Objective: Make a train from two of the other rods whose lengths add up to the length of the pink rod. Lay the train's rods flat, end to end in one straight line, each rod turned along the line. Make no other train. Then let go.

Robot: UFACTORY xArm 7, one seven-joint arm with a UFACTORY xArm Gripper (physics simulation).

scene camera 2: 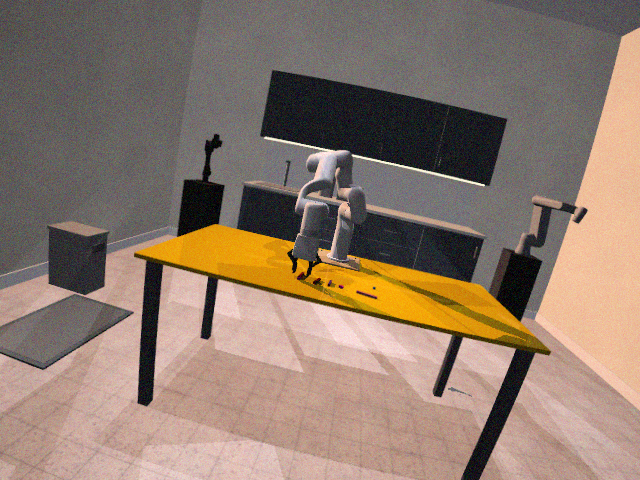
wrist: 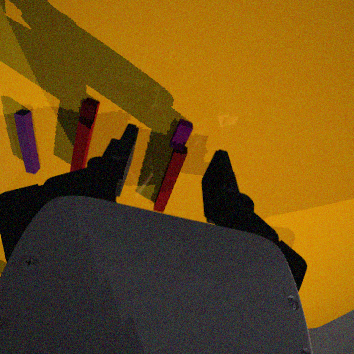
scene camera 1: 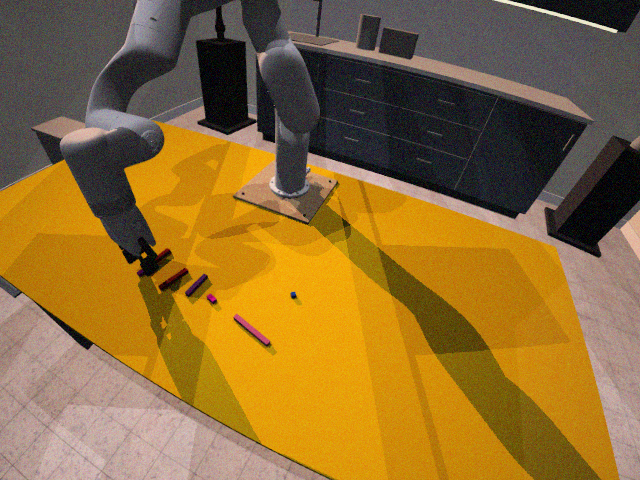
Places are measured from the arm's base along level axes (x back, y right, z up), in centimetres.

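Where they show: gripper, fingertip midpoint: (scene camera 2: 300,274) (wrist: 172,154) (scene camera 1: 143,265); arm's base, origin of the base link: (scene camera 2: 337,258) (scene camera 1: 289,186).
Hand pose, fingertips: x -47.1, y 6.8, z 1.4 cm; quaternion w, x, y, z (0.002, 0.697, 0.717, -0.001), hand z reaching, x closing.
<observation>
Each offset is from my fingertips to the top centre of the thing.
My gripper (scene camera 1: 140,263) (scene camera 2: 301,272) (wrist: 172,154) is open, its fingers on either side of a row of two rods. In that row a short magenta rod @(dx -0.8, dy +0.3, dz -1.1 cm) (scene camera 1: 140,272) (wrist: 182,133) lies end to end with a dark red rod @(dx +3.8, dy +0.8, dz -1.1 cm) (scene camera 1: 163,254) (wrist: 171,178), roughly in one line; any small gap is too fine to tell. The fingers partly cover the row in scene camera 1. The pink rod @(dx +2.6, dy -28.6, dz -1.1 cm) (scene camera 1: 251,329) (scene camera 2: 366,294) lies flat, apart from the others.
A second red rod @(dx +2.2, dy -7.0, dz -1.1 cm) (scene camera 1: 173,279) (wrist: 85,135) lies beside the row, then a purple rod @(dx +4.1, dy -12.2, dz -1.1 cm) (scene camera 1: 196,284) (wrist: 27,142), then another short magenta rod @(dx +3.4, dy -17.4, dz -1.1 cm) (scene camera 1: 211,298) (scene camera 2: 341,286). A tiny blue block @(dx +14.1, dy -30.7, dz -1.1 cm) (scene camera 1: 293,295) (scene camera 2: 374,287) lies farther right. The arm's base plate (scene camera 1: 258,198) is behind.
</observation>
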